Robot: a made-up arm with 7 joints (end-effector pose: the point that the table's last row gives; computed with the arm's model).
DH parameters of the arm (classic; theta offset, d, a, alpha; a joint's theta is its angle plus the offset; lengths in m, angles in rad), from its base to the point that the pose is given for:
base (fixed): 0.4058 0 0.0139 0
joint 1: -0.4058 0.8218 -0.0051 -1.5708
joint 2: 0 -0.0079 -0.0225 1.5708
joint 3: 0 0.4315 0.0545 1.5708
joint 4: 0 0.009 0.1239 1.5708
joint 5: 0 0.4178 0.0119 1.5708
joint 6: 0 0.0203 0.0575 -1.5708
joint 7: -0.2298 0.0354 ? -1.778
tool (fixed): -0.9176 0.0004 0 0
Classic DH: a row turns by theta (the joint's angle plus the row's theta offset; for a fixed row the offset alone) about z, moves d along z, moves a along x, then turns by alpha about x.
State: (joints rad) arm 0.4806 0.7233 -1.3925 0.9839 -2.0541 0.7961 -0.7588
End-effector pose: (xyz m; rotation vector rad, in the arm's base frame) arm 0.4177 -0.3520 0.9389 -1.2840 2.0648 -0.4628
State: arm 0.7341 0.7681 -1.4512 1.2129 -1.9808 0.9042 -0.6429
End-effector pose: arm 0.5727 -0.2308 1.0284 -1.5636 1.5338 -0.7099
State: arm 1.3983 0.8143 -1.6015 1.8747 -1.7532 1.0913 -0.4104
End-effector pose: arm 0.5969 0.3636 1.3063 -1.4903 -0.0427 -0.6837
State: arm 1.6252 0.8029 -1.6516 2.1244 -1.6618 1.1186 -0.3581
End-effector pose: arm 0.4248 0.5402 1.3986 -1.2485 -0.4906 -0.4949
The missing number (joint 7, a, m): 0.0224
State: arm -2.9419 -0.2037 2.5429 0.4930 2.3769 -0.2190 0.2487
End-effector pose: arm 0.3084 -0.1866 0.8526 -1.1893 1.7335 1.8362
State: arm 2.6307 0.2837 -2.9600 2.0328 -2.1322 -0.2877 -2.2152
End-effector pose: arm 0.2649 -0.0127 1.5986 -2.8824 1.0652 -0.5508
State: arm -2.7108 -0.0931 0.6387 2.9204 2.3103 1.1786 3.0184
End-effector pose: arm 0.0903 0.0467 1.7334 -1.8457 -0.0306 0.3637
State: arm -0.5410 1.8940 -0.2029 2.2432 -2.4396 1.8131 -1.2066
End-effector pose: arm 0.5211 -0.4645 0.2761 -1.9175 2.2795 -0.6902
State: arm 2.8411 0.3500 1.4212 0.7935 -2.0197 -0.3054 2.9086
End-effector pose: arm -0.1719 -0.3811 0.9956 -1.5893 2.1745 1.3347
